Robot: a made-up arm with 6 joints. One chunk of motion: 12 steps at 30 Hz.
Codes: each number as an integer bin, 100 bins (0 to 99) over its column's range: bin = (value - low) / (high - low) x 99, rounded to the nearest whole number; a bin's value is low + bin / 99 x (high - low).
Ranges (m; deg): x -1.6..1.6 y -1.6..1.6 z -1.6..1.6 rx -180..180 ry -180..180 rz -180..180
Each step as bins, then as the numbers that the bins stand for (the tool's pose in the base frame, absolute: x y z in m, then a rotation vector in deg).
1 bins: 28 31 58 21 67 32
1 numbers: -0.6949 -0.5980 0.2747 -103.64 63.64 -63.64
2 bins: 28 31 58 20 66 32
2 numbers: -0.6949 -0.5980 0.2747 -107.27 60.00 -63.64
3 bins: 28 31 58 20 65 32
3 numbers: -0.6949 -0.5980 0.2747 -107.27 56.36 -63.64
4 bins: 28 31 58 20 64 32
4 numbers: -0.6949 -0.5980 0.2747 -107.27 52.73 -63.64
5 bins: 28 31 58 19 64 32
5 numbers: -0.6949 -0.5980 0.2747 -110.91 52.73 -63.64
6 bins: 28 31 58 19 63 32
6 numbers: -0.6949 -0.5980 0.2747 -110.91 49.09 -63.64
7 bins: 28 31 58 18 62 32
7 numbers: -0.6949 -0.5980 0.2747 -114.55 45.45 -63.64
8 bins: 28 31 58 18 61 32
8 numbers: -0.6949 -0.5980 0.2747 -114.55 41.82 -63.64
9 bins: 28 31 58 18 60 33
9 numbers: -0.6949 -0.5980 0.2747 -114.55 38.18 -60.00
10 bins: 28 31 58 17 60 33
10 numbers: -0.6949 -0.5980 0.2747 -118.18 38.18 -60.00
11 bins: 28 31 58 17 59 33
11 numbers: -0.6949 -0.5980 0.2747 -118.18 34.55 -60.00
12 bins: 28 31 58 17 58 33
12 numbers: -0.6949 -0.5980 0.2747 -118.18 30.91 -60.00
